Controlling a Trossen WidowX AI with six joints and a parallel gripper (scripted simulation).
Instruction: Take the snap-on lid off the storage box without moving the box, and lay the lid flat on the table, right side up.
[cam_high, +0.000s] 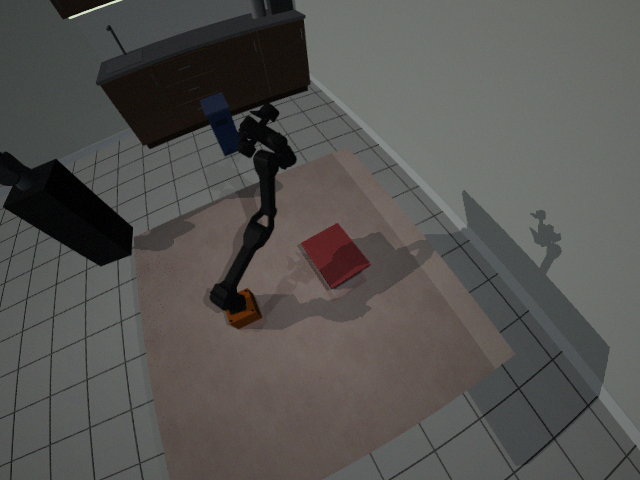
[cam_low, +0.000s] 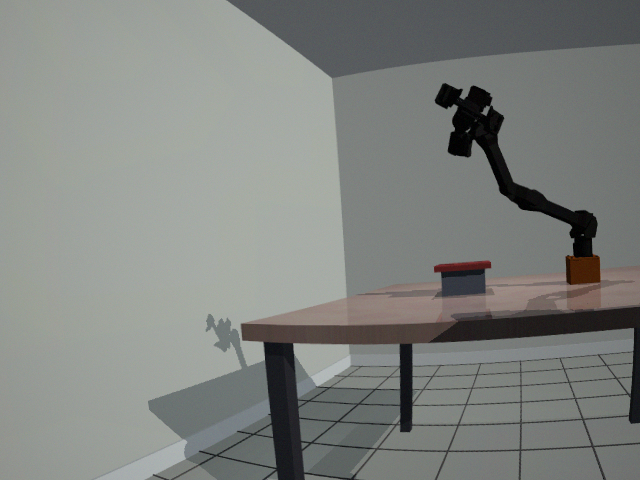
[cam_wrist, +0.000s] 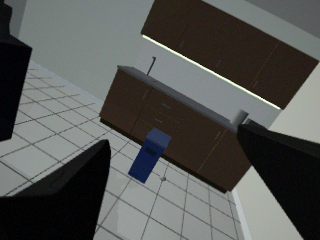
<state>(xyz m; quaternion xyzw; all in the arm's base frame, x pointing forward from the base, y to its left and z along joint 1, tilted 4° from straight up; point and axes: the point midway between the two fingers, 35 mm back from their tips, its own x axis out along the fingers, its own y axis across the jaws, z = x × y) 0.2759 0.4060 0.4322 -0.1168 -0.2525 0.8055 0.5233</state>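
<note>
The red lid is 41 cm below my gripper tip, 40 cm to the right of it and 17 cm ahead of it. Also, from my gripper tip: storage box: 45 cm below, 40 cm to the right, 17 cm ahead.
</note>
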